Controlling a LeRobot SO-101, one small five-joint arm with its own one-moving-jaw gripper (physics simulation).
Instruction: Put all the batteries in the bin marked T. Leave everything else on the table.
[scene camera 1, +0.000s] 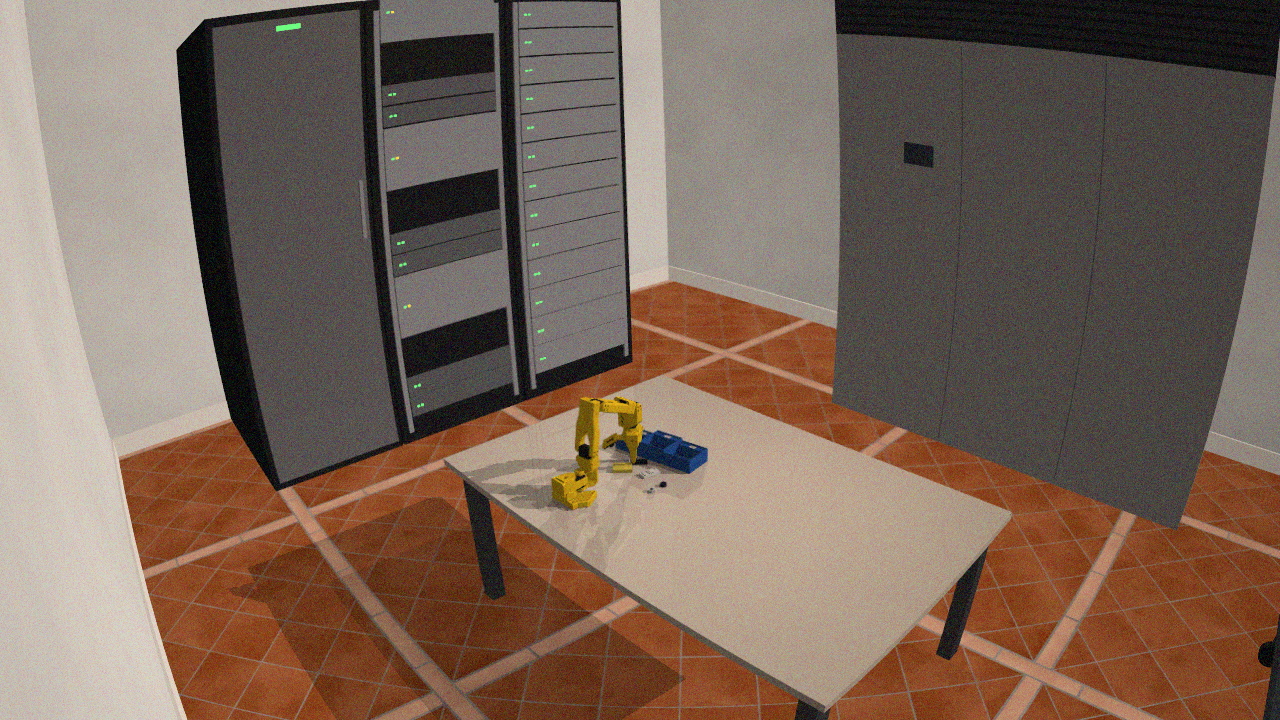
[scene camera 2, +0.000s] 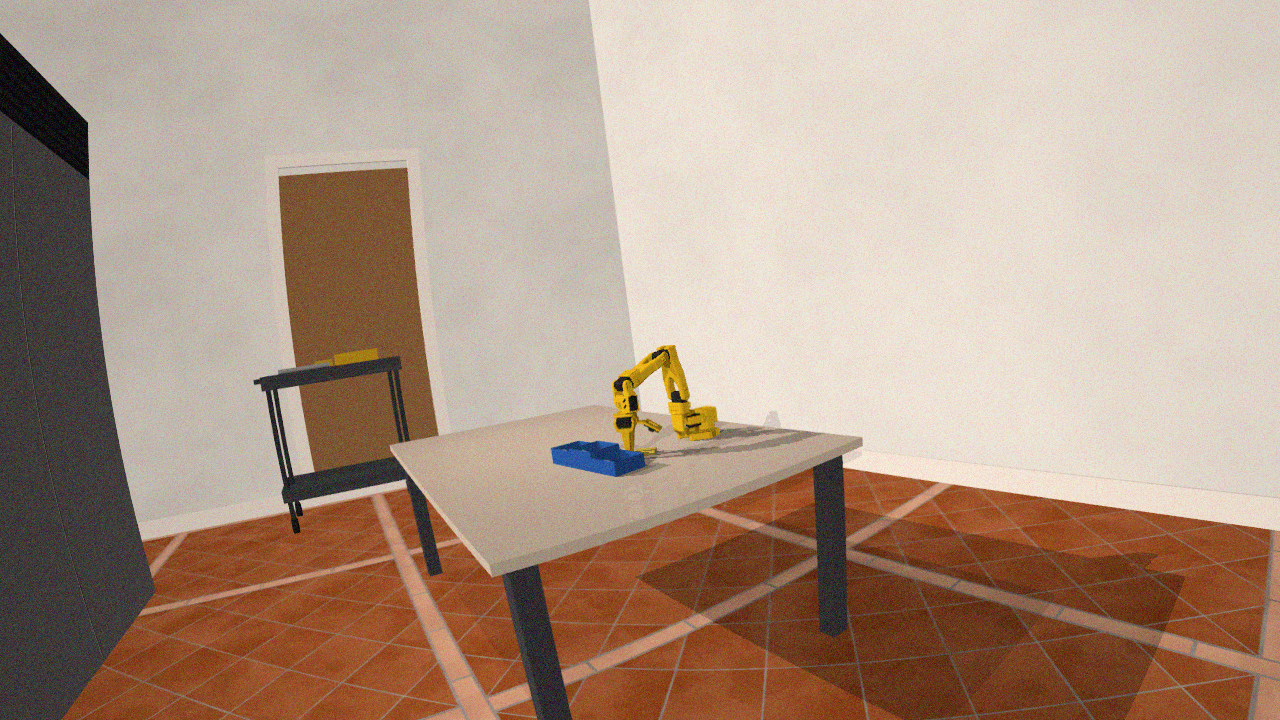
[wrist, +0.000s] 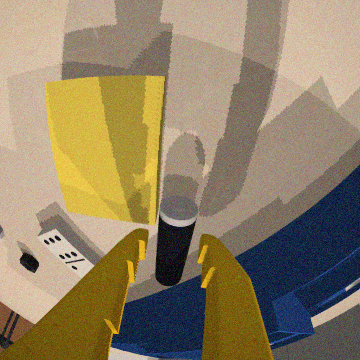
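Seen in the pictures: hand, its tool point: (scene camera 1: 633, 461) (scene camera 2: 631, 450) (wrist: 146, 240); arm's base, origin of its link: (scene camera 1: 581, 495) (scene camera 2: 692, 437).
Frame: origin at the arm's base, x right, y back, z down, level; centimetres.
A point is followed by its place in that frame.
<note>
A black battery with a grey end (wrist: 175, 245) @(x -3.0, y -20.6, z -1.4 cm) lies on the table between the yellow block and the blue bins, and it shows dark in scene camera 1 (scene camera 1: 640, 462) @(x -1.3, y -21.2, z -0.9 cm). My gripper (wrist: 175, 237) @(x -2.2, y -19.7, z -1.5 cm) (scene camera 1: 620, 450) @(x -2.2, y -19.7, z -1.5 cm) is open in a V. The battery shows in the gap between the jaw tips, with space on both sides, and neither jaw plainly presses on it. The blue bins (wrist: 200, 310) @(x -1.4, y -25.0, z -2.4 cm) (scene camera 1: 682, 460) @(x 9.0, y -26.8, z -3.3 cm) (scene camera 2: 597, 460) @(x -9.1, y -32.2, z -3.0 cm) stand joined in a row just past the battery. The letter on each bin is too small or hidden to read.
A yellow block (wrist: 107, 150) @(x -3.4, y -16.4, z -1.0 cm) (scene camera 1: 622, 468) @(x -2.0, y -15.6, z -1.0 cm) lies left of the battery in the wrist view. A white domino (wrist: 65, 252) @(x 3.8, y -18.8, z -0.7 cm) and a small black piece (wrist: 29, 262) @(x 10.1, y -18.1, z -0.7 cm) lie further left. The arm and these things are on the beige table (scene camera 1: 805, 555) @(x 57.8, y -18.2, z 0.0 cm) (scene camera 2: 501, 510) @(x -17.3, y -57.8, z 0.0 cm).
</note>
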